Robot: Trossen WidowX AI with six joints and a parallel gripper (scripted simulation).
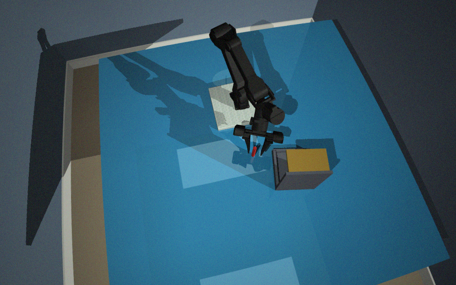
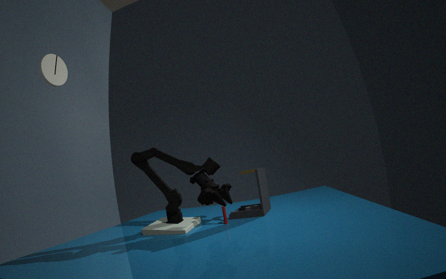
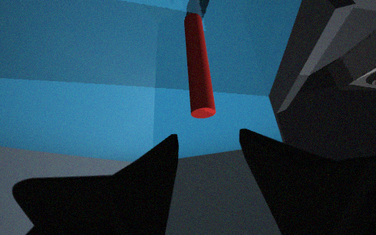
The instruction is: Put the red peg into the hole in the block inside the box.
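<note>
Right now my gripper tip is 30 mm past the red peg, 10 mm to the right of it and 50 mm above it. Round my gripper tip: back wall (140 mm ahead, 140 mm to the left, 30 mm above); then roof (100 mm ahead, 150 mm to the left, 130 mm above).
</note>
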